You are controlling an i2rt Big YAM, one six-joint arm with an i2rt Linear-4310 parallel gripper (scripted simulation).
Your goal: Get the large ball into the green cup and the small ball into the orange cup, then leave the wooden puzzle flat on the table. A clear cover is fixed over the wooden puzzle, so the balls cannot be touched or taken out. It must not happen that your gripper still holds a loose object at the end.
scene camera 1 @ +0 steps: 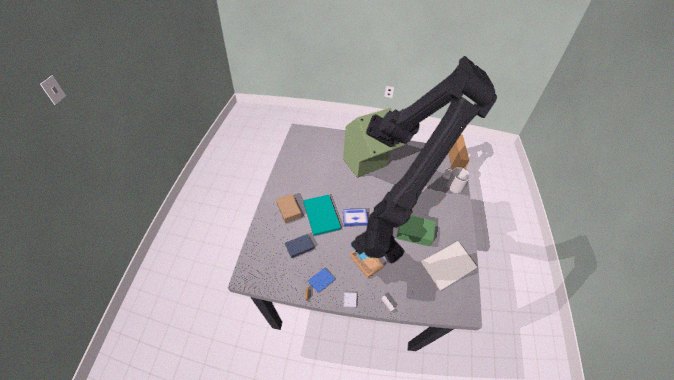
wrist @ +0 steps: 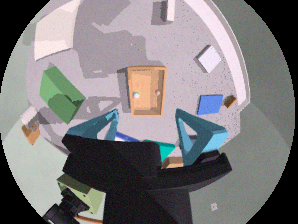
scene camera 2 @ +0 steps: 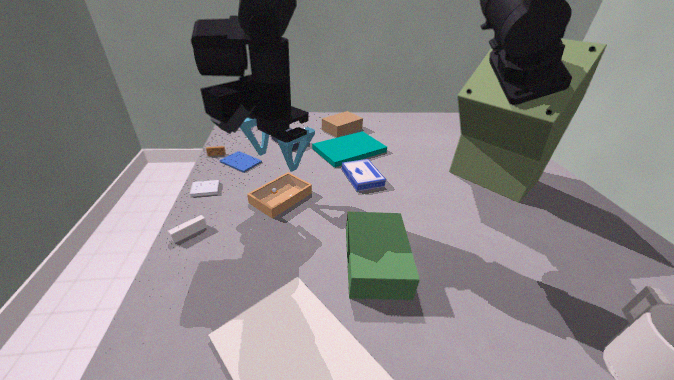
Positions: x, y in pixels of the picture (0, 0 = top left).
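Scene camera 1 shows a green box; the box is also visible in the wrist view (64, 99) and in scene camera 2. On the box, (scene camera 1: 429, 230) and (scene camera 2: 381, 265) are the same spot.
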